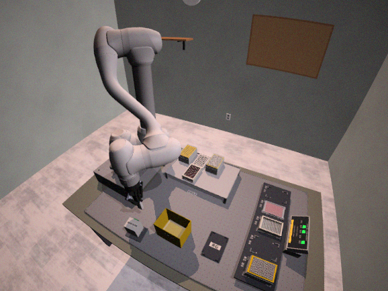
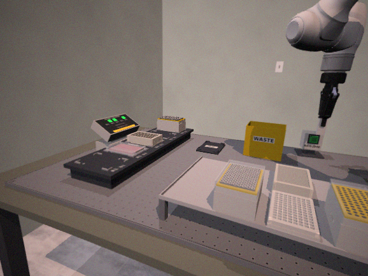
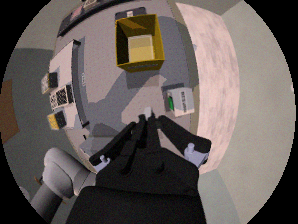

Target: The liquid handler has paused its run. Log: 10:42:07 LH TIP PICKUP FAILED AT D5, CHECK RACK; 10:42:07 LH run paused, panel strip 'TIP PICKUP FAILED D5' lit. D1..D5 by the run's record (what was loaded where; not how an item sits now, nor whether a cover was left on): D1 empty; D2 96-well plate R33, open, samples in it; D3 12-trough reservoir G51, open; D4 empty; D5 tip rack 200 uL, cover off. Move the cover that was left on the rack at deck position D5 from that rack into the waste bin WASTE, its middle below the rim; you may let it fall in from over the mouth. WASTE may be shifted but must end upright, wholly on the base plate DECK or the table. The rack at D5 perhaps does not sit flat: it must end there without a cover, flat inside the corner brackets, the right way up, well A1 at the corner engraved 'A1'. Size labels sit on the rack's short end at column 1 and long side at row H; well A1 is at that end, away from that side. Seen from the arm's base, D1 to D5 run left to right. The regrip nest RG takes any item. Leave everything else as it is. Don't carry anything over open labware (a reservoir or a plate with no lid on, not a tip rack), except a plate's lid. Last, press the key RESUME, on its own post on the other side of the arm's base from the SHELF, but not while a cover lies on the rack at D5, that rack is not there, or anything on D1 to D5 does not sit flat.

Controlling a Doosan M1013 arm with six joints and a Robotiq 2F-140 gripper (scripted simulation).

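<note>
The resume key lies 10 mm ahead of my hand, 60 mm to the right of it and 70 mm below it. Also, from my hand: shelf 130 mm ahead, 470 mm to the left, 90 mm below; then yellow waste bin 200 mm ahead, 20 mm to the left, 110 mm below; then regrip nest 430 mm ahead, 70 mm to the left, 150 mm below.
</note>
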